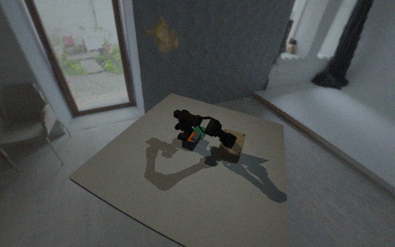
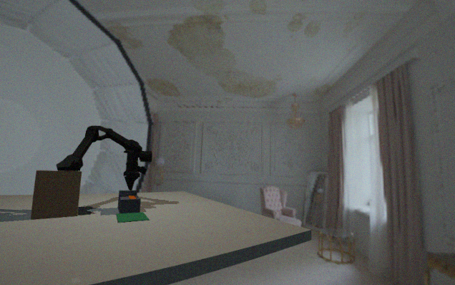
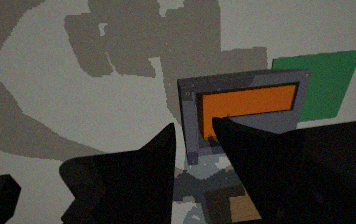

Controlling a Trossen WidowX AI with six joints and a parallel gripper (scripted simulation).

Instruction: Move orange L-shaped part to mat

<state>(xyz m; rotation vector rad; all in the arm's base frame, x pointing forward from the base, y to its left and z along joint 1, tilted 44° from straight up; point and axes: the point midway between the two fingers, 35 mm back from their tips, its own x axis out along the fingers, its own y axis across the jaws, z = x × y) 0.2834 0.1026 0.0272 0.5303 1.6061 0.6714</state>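
Now: the orange L-shaped part 6 cm to the right of my gripper tip, 4 cm below it and 1 cm behind it. From my gripper tip the other things lie so: green mat (22 cm to the right, 11 cm below, 1 cm behind).
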